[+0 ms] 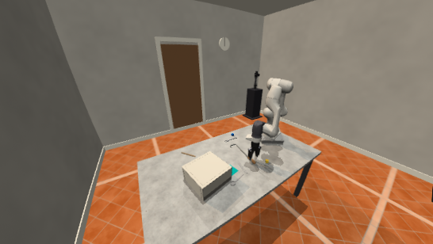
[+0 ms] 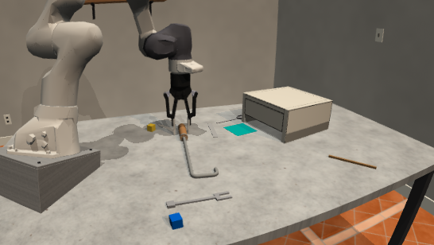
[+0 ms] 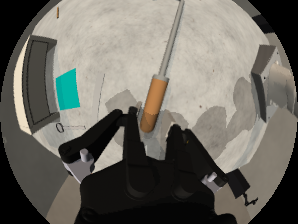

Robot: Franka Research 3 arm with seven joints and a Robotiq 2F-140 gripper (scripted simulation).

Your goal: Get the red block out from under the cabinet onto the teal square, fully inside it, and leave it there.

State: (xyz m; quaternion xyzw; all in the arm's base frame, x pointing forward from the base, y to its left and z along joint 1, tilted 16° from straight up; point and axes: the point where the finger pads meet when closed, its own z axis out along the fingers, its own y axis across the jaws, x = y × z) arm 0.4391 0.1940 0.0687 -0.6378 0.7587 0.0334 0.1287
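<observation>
My hand is 12 cm past the yellow cube, 7 cm to the right of it and 2 cm above it. The rest, counted from my hand: hook tool (2 cm ahead, 16 cm to the right, 2 cm below); teal square (25 cm ahead, 2 cm to the right, 3 cm below); grey fork-ended tool (5 cm behind, 44 cm to the right, 3 cm below).
</observation>
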